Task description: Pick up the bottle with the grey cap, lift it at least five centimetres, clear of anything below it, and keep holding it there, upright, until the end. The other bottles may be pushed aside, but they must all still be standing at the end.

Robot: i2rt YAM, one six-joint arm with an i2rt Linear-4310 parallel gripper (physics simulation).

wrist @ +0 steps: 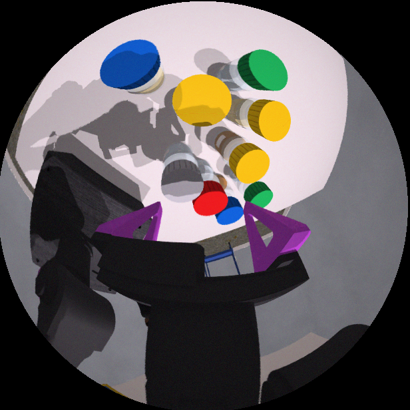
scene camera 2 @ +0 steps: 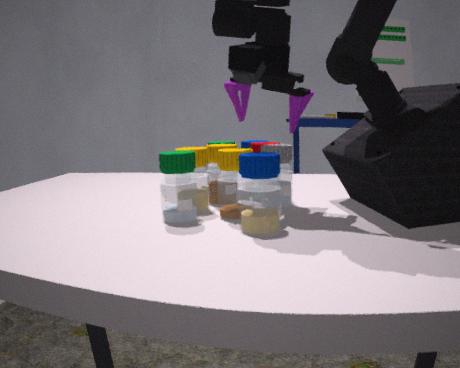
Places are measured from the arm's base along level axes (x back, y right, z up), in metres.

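Pixels of known places: gripper, fingertip midpoint: (scene camera 2: 266, 126); arm's base, origin of the base link: (scene camera 2: 393, 117).
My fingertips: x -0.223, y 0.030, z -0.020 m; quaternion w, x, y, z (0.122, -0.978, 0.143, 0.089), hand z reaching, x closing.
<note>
Ahead of a thing's pixels: the offset from my fingertips to its middle. "pt": to the spot under its first point. Level surfaces: height alone.
The bottle with the grey cap {pt dx +0.032, dy -0.031, dz -0.041 m} (scene camera 2: 283, 151) (wrist: 182, 183) stands upright on the table. In the scene view it is partly hidden behind the front blue-capped bottle {dx +0.014, dy -0.166, dz -0.085 m} (scene camera 2: 259, 166) (wrist: 131, 66). In the wrist view it is next to the red-capped bottle {pt dx +0.000, dy -0.029, dz -0.034 m} (scene camera 2: 264, 147) (wrist: 210, 199). My gripper (scene camera 2: 267, 127) (wrist: 202, 205) is open and empty, with its purple fingers wide apart. It hangs above the bottles' caps, and its fingertips touch none of them.
Three yellow-capped bottles, one of them a near one {pt dx -0.029, dy -0.123, dz -0.044 m} (scene camera 2: 235, 159) (wrist: 202, 100), two green-capped ones, the nearer {dx -0.116, dy -0.130, dz -0.085 m} (scene camera 2: 177, 162) (wrist: 263, 70), and a far blue-capped one (wrist: 229, 211) stand upright in the group on the table {dz -0.137 m} (scene camera 2: 150, 270). The black robot base (scene camera 2: 400, 165) stands at the right.
</note>
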